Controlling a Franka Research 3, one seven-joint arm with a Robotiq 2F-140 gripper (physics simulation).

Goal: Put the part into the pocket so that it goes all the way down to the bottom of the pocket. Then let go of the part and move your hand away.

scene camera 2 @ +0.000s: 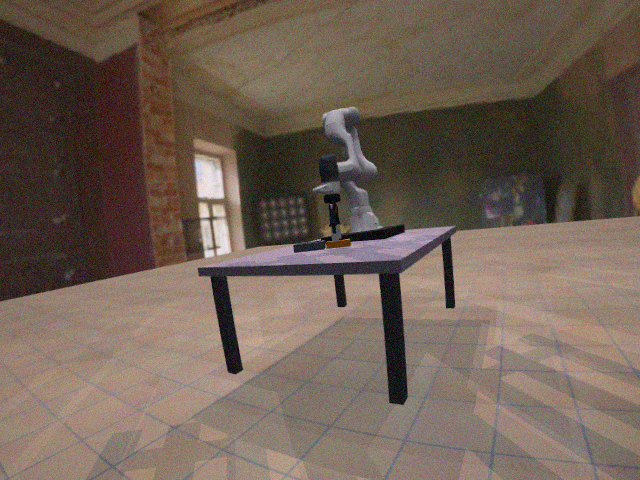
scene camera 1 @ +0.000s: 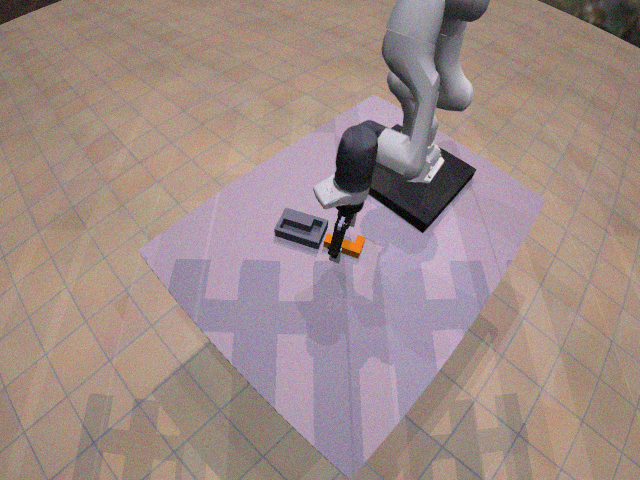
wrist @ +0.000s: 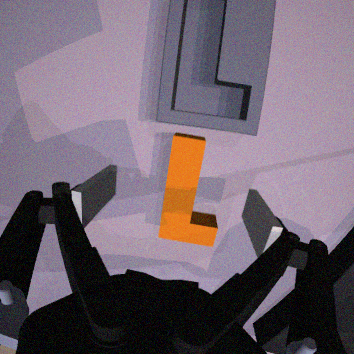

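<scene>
The orange L-shaped part [scene camera 1: 353,249] [scene camera 2: 338,243] [wrist: 181,172] lies flat on the table, outside the pocket. In the wrist view its short foot points right at the near end. The grey block [scene camera 1: 297,238] [scene camera 2: 308,246] [wrist: 246,45] with the L-shaped pocket lies just beyond the part's far end, with a small gap between them. The pocket is empty where it shows, and its foot points the same way as the part's. My gripper [scene camera 1: 343,239] [scene camera 2: 336,235] [wrist: 179,191] is wide open, its fingers on either side of the part's near half and apart from it.
The purple table [scene camera 1: 237,206] [scene camera 2: 299,269] carries the block and the part. The arm's black base plate [scene camera 1: 424,214] [scene camera 2: 395,230] stands on it, to the right of and behind the part in the first scene view. Shadows fall across the table.
</scene>
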